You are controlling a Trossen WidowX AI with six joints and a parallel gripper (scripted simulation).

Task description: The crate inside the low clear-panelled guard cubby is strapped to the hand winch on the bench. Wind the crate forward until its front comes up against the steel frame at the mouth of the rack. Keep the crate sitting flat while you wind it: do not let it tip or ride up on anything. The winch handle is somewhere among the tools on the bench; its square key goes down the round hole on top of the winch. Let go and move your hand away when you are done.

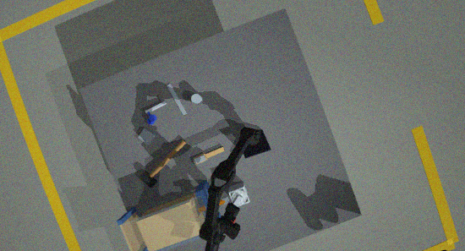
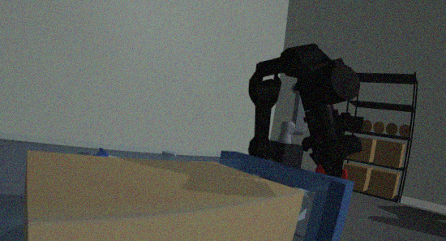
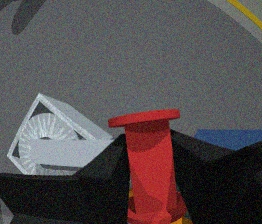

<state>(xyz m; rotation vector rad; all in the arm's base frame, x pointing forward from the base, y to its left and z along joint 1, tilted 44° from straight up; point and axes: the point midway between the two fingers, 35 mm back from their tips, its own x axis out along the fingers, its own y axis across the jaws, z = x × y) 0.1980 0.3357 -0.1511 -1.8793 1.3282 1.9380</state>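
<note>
My gripper tip is now 40 mm to the left of the winch handle, 30 mm above it and 10 mm past it. From my gripper tip the other things lie so: blue steel frame (100 mm ahead, 60 mm to the right, 30 mm below); then red knob (10 mm to the right, 10 mm ahead); then winch (100 mm below, 90 mm to the right, 70 mm behind).
</note>
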